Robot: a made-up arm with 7 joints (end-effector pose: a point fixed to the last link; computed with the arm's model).
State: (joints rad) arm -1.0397 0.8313 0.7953 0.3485 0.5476 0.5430 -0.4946
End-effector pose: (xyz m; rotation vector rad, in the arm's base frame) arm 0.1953 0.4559 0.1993 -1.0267 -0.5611 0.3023
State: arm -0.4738 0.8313 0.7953 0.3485 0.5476 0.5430 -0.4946
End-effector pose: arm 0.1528 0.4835 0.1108 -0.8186 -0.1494 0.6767
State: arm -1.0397 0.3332 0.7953 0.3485 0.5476 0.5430 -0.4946
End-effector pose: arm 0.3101 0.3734 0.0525 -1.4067 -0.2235 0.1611
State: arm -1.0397 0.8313 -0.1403 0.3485 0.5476 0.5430 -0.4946
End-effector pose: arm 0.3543 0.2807 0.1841 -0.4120 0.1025 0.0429
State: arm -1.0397 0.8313 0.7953 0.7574 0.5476 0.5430 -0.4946
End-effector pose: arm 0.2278 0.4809 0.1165 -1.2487 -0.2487 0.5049
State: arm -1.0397 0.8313 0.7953 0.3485 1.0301 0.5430 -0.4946
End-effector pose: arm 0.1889 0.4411 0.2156 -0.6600 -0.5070 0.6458
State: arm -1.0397 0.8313 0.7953 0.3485 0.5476 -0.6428 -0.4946
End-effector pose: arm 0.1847 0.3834 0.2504 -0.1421 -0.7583 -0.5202
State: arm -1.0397 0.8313 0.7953 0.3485 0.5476 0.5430 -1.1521
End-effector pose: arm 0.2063 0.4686 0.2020 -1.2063 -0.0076 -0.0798
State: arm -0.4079 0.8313 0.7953 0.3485 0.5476 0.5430 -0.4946
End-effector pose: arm 0.1447 0.4864 0.1024 -0.7914 -0.1009 0.7178
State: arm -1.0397 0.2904 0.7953 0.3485 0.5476 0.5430 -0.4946
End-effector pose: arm 0.3176 0.3624 0.0409 -1.4377 -0.1928 0.1481
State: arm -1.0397 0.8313 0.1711 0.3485 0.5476 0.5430 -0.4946
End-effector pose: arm 0.3115 0.3444 0.2115 -0.6211 -0.1142 0.1289
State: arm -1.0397 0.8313 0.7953 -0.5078 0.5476 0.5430 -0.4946
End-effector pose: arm 0.0748 0.3399 0.2869 -0.4834 -1.1388 -0.1345
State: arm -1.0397 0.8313 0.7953 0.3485 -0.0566 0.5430 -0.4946
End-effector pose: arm 0.2147 0.4640 0.1797 -1.4507 -0.5994 -0.1695
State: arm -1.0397 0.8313 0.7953 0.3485 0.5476 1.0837 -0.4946
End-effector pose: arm 0.1839 0.4633 0.1588 -1.3937 -0.4112 0.6998
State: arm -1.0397 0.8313 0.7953 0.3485 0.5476 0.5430 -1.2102
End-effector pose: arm 0.2076 0.4693 0.2020 -1.2180 0.0423 -0.1140
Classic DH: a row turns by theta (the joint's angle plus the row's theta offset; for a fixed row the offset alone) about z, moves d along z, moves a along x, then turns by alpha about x. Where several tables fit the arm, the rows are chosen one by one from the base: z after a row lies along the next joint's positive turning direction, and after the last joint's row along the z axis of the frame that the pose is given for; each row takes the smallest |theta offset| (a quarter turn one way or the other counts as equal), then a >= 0, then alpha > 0; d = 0 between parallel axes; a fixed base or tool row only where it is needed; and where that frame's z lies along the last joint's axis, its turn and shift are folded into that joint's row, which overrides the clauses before.
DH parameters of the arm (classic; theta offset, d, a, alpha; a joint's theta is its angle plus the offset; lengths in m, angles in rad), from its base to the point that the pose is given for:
base (fixed): -0.071 0.1009 -0.0176 -1.3004
joint 1: -1.3111 0.0862 -0.0163 -1.5708
joint 2: 1.2915 -0.0102 -0.0288 1.5708
joint 3: 1.5708 -0.2185 0.0453 -1.5708
joint 4: 1.5708 0.0333 0.0263 1.5708
joint 5: 0 0.1553 -0.0143 -1.5708
joint 6: -1.5708 0.0164 0.0816 1.5708
joint 7: 0.0002 0.0051 -0.014 -1.5709
tool (fixed): -0.2501 0.0222 0 0

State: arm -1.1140 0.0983 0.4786 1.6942 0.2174 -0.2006 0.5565
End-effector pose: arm 0.3309 0.1524 -0.1675 -1.3271 -0.0282 0.6441
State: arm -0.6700 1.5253 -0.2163 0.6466 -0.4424 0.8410 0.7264
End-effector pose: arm 0.2048 0.4394 0.1943 -0.0722 -0.6143 1.1525
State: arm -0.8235 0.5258 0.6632 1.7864 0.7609 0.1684 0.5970
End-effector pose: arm 0.1942 0.3297 -0.1890 -0.5715 0.2560 1.0528
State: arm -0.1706 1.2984 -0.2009 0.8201 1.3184 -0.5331 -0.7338
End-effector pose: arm 0.1952 0.4199 -0.0399 0.6631 1.8319 0.0883
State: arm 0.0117 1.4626 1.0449 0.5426 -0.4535 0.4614 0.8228
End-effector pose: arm 0.0782 0.4720 0.2784 -0.3654 -1.4303 1.0066
